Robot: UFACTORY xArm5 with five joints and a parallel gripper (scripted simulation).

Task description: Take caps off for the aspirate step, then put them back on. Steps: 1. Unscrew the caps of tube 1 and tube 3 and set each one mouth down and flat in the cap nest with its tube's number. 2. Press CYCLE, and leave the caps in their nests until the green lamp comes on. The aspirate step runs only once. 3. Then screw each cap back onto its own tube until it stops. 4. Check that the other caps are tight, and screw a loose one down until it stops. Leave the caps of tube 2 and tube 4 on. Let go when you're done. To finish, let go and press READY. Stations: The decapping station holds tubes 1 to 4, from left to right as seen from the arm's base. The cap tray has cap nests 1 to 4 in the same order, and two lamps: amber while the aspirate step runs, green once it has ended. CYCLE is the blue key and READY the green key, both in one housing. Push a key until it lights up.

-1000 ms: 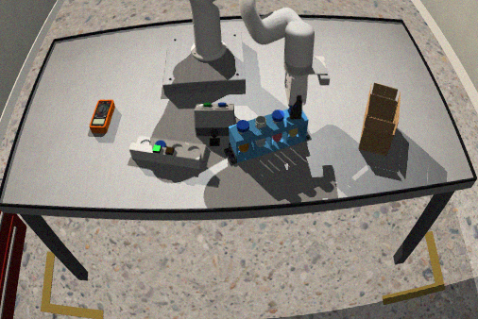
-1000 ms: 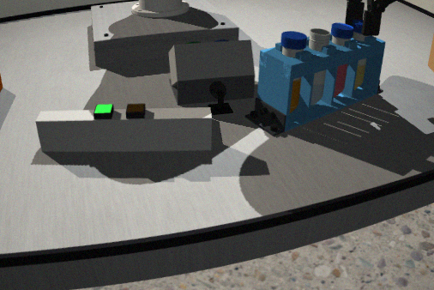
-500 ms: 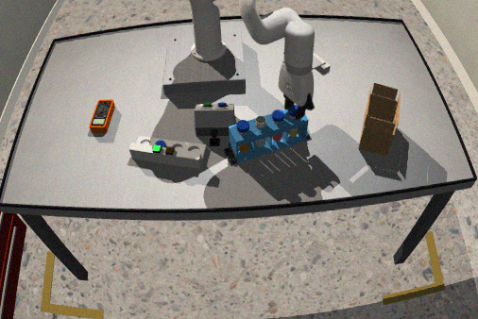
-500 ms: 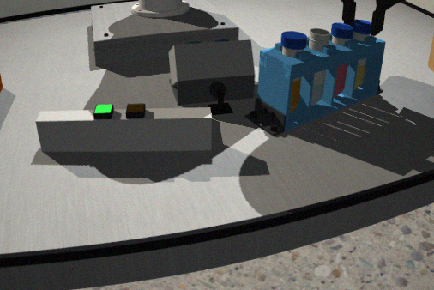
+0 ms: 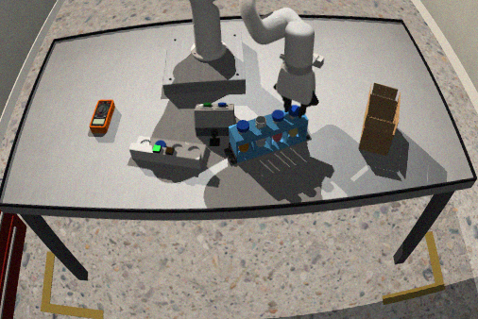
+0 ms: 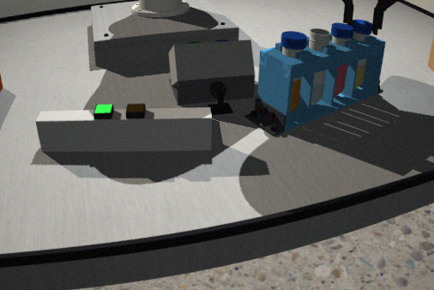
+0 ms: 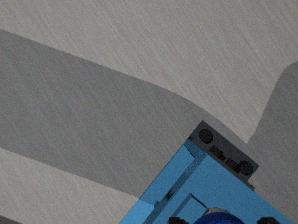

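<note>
My gripper is now 50 mm to the left of the blue cap, 20 mm short of it and 20 mm above it. Round my hand: blue key: 210 mm to the right, 80 mm behind, 60 mm below; green key: 250 mm to the right, 80 mm behind, 60 mm below; grey key housing: 230 mm to the right, 80 mm below, 60 mm behind.
</note>
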